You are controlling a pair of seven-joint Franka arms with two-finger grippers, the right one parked.
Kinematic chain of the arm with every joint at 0, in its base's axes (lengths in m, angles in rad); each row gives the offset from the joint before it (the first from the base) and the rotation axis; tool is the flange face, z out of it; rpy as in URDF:
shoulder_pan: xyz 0 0 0.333 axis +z
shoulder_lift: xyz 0 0 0 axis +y
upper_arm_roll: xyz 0 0 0.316 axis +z
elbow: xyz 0.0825 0 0 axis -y
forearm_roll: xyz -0.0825 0 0.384 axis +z
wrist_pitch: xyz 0 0 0 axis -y
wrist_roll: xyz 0.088 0 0 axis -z
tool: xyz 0 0 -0.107 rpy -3.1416 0 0
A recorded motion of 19 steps. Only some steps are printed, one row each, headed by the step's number.
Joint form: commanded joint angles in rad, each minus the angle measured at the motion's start. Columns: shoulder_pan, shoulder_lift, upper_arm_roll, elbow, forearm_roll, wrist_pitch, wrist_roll.
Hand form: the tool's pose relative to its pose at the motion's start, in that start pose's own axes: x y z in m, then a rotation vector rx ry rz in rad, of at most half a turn. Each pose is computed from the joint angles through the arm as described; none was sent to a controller.
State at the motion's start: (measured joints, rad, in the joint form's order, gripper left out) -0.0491 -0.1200 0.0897 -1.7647 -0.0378 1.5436 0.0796
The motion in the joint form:
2: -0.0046 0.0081 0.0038 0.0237 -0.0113 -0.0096 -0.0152
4: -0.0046 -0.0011 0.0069 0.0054 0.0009 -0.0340 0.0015
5: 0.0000 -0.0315 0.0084 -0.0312 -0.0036 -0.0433 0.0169
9: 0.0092 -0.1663 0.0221 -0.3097 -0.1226 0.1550 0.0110
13: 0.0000 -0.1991 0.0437 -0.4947 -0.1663 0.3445 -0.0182
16: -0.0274 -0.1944 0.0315 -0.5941 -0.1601 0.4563 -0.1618
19: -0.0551 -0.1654 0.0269 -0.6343 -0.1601 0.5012 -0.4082
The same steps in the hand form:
2: 0.0019 0.0018 -0.0063 -0.0104 0.0067 -0.0135
4: -0.0040 -0.0010 -0.0001 -0.0025 -0.0274 -0.0004
5: -0.0153 -0.0033 0.0032 -0.0123 -0.0419 0.0097
9: -0.0436 -0.0046 0.0558 -0.1431 0.0259 -0.0346
13: -0.0494 -0.0112 0.1135 -0.1874 0.0651 -0.1123
16: -0.0505 0.0035 0.1542 -0.1713 0.0547 -0.2356
19: -0.0484 0.0161 0.1825 -0.1623 0.0075 -0.4616

